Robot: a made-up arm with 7 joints. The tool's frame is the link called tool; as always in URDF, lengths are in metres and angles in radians. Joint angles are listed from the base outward. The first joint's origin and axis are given. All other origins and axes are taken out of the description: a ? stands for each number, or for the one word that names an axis. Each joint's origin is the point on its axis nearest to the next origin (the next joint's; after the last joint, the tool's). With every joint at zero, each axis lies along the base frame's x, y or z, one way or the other. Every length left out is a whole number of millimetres.
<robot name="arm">
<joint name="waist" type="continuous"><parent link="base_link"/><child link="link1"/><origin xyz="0 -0.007 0.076" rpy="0 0 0"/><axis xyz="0 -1 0"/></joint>
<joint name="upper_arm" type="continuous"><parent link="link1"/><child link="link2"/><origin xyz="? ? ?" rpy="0 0 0"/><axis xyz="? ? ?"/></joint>
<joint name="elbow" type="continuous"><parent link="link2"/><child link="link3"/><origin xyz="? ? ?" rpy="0 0 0"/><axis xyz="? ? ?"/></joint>
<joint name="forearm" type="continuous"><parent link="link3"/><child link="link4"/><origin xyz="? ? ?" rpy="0 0 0"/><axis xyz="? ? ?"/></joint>
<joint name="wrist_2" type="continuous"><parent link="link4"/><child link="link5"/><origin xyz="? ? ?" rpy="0 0 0"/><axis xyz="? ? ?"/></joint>
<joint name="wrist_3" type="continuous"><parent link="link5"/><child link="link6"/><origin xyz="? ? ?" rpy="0 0 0"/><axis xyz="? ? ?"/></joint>
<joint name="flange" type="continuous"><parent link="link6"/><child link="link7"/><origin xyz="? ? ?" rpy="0 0 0"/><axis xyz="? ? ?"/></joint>
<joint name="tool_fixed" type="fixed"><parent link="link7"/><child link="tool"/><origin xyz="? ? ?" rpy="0 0 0"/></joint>
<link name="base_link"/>
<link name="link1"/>
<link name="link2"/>
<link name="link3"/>
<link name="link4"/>
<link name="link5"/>
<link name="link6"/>
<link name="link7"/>
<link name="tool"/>
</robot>
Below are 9 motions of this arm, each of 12 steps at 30 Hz.
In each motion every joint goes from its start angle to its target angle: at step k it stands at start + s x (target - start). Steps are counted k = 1, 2, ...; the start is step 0. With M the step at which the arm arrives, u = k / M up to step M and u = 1 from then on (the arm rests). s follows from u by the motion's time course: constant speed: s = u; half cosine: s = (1 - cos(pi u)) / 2; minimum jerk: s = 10 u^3 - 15 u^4 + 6 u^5.
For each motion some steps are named. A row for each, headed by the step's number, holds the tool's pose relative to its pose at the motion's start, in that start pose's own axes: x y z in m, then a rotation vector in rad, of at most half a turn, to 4 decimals.
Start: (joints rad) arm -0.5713 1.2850 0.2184 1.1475 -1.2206 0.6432 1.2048
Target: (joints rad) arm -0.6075 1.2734 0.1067 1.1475 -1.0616 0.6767 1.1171
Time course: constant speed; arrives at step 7
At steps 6, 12:
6: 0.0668 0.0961 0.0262 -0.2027 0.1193 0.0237
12: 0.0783 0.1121 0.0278 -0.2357 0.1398 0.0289

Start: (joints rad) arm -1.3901 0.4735 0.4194 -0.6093 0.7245 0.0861 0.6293
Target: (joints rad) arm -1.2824 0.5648 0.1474 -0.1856 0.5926 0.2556 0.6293
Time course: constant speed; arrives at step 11
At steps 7, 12:
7: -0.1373 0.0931 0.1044 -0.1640 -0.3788 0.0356
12: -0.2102 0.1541 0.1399 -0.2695 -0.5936 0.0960

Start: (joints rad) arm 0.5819 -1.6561 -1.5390 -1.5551 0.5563 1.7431 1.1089
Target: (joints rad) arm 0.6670 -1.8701 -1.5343 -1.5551 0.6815 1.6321 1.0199
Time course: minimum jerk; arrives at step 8
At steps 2, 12:
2: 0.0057 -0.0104 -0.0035 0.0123 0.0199 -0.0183
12: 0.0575 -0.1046 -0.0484 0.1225 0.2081 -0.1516

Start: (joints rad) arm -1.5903 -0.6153 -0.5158 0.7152 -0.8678 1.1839 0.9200
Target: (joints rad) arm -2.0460 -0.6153 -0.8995 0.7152 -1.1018 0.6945 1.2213
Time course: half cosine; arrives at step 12
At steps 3, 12:
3: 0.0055 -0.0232 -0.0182 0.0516 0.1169 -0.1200
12: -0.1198 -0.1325 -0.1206 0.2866 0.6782 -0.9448

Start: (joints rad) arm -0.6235 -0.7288 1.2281 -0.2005 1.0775 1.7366 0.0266
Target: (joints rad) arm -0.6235 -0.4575 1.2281 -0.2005 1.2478 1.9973 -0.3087
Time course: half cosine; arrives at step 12
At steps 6, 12:
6: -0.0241 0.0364 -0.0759 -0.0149 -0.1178 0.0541
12: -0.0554 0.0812 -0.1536 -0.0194 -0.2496 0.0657

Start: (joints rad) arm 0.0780 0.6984 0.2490 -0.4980 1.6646 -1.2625 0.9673
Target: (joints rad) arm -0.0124 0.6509 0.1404 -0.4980 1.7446 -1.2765 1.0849
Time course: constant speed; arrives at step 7
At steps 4, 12:
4: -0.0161 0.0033 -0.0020 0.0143 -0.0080 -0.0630
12: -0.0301 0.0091 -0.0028 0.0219 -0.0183 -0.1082

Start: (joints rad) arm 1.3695 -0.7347 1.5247 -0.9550 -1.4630 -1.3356 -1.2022
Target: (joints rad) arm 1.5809 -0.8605 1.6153 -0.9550 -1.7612 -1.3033 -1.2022
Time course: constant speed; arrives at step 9
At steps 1, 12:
1: 0.0015 0.0016 0.0025 -0.0088 -0.0258 0.0376
12: 0.0112 0.0083 0.0178 -0.0324 -0.2181 0.3596

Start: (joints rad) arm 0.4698 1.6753 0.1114 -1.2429 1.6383 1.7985 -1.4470
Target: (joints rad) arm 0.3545 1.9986 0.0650 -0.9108 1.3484 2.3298 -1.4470
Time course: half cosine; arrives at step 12
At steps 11, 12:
11: 0.0165 0.1608 -0.1447 -0.2918 -0.2124 -0.7287
12: 0.0178 0.1635 -0.1474 -0.2964 -0.2172 -0.7426

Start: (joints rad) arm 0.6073 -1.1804 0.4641 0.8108 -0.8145 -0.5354 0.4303
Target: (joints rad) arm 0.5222 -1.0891 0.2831 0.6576 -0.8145 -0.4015 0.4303
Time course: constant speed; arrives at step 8
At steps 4, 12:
4: 0.0242 0.0213 -0.0131 -0.0593 0.0702 -0.0698
12: 0.0459 0.0444 -0.0260 -0.1260 0.1367 -0.1377

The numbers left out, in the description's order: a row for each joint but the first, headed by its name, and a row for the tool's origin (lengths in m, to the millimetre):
upper_arm: xyz 0.114 0 -0.006, axis 0 0 1
elbow: xyz 0.157 -0.113 0, axis 1 0 0
forearm: xyz 0 -0.194 0.194, axis 0 -1 0
wrist_2: xyz 0.111 0 -0.101, axis -1 0 0
wrist_3: xyz 0 -0.248 -0.098, axis 0 -1 0
flange: xyz -0.02 0 -0.076, axis 1 0 0
tool: xyz 0 -0.05 0.38

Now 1 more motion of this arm.
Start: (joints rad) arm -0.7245 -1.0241 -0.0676 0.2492 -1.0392 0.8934 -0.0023
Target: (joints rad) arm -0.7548 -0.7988 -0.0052 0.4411 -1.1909 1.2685 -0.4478
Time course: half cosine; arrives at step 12
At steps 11, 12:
11: -0.0923 0.1426 -0.1751 -0.0942 -0.2346 -0.1661
12: -0.0937 0.1457 -0.1778 -0.0962 -0.2373 -0.1713

